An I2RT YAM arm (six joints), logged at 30 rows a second.
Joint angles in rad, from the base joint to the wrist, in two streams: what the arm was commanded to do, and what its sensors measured. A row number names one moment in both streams.
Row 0, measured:
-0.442 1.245 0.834 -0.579 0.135 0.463
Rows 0 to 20, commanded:
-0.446 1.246 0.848 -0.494 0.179 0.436
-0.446 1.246 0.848 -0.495 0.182 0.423
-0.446 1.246 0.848 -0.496 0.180 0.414
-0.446 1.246 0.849 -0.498 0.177 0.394
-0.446 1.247 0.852 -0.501 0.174 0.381
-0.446 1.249 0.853 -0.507 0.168 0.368
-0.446 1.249 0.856 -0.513 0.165 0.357
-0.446 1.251 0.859 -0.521 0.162 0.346
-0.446 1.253 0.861 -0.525 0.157 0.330
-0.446 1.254 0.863 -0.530 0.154 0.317
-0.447 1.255 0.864 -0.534 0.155 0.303
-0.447 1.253 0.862 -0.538 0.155 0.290
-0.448 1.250 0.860 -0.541 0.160 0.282
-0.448 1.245 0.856 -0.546 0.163 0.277
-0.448 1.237 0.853 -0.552 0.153 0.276
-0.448 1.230 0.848 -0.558 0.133 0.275
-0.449 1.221 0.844 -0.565 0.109 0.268
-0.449 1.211 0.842 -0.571 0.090 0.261
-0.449 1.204 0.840 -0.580 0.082 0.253
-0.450 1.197 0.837 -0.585 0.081 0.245
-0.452 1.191 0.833 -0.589 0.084 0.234
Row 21, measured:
-0.448 1.249 0.834 -0.559 0.121 0.283
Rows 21 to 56, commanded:
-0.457 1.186 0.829 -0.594 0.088 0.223
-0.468 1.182 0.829 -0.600 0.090 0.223
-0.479 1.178 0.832 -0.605 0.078 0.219
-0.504 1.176 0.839 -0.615 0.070 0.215
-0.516 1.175 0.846 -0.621 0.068 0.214
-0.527 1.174 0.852 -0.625 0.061 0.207
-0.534 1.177 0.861 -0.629 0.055 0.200
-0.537 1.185 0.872 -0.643 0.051 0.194
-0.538 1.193 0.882 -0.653 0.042 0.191
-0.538 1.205 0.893 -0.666 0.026 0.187
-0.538 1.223 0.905 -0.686 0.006 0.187
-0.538 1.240 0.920 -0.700 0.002 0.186
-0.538 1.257 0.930 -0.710 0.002 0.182
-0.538 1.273 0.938 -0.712 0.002 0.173
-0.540 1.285 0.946 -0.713 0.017 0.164
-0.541 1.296 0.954 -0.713 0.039 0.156
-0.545 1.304 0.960 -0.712 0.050 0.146
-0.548 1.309 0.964 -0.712 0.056 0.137
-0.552 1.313 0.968 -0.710 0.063 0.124
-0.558 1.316 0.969 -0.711 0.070 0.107
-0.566 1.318 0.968 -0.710 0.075 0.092
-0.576 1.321 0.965 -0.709 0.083 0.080
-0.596 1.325 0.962 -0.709 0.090 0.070
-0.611 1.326 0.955 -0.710 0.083 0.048
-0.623 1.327 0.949 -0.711 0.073 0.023
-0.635 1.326 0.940 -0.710 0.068 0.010
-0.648 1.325 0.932 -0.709 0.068 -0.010
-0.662 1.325 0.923 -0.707 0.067 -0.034
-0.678 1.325 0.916 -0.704 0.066 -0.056
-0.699 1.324 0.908 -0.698 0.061 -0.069
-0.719 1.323 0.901 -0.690 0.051 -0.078
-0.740 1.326 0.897 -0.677 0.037 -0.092
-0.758 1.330 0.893 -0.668 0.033 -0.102
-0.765 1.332 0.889 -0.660 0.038 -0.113
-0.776 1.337 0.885 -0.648 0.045 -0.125
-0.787 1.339 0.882 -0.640 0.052 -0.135
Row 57, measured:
-0.740 1.331 0.919 -0.558 0.028 -0.060
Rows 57 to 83, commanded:
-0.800 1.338 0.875 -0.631 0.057 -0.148
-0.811 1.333 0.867 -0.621 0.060 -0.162
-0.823 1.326 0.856 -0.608 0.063 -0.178
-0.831 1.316 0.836 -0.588 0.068 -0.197
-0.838 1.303 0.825 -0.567 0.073 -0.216
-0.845 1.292 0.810 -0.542 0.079 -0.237
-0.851 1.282 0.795 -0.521 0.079 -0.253
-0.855 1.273 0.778 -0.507 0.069 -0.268
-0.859 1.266 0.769 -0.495 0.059 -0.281
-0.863 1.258 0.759 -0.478 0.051 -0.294
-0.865 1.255 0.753 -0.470 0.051 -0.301
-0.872 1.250 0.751 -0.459 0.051 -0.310
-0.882 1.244 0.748 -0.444 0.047 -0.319
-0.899 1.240 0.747 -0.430 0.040 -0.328
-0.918 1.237 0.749 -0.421 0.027 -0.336
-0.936 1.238 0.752 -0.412 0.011 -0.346
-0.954 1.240 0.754 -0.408 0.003 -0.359
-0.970 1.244 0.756 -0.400 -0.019 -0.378
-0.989 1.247 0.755 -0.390 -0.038 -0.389
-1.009 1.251 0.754 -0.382 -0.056 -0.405
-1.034 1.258 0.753 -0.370 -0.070 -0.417
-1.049 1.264 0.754 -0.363 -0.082 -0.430
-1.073 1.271 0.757 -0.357 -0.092 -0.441
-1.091 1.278 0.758 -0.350 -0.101 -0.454
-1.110 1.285 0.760 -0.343 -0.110 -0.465
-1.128 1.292 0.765 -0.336 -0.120 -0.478
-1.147 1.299 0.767 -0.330 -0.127 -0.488
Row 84, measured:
-1.071 1.267 0.772 -0.333 -0.107 -0.413
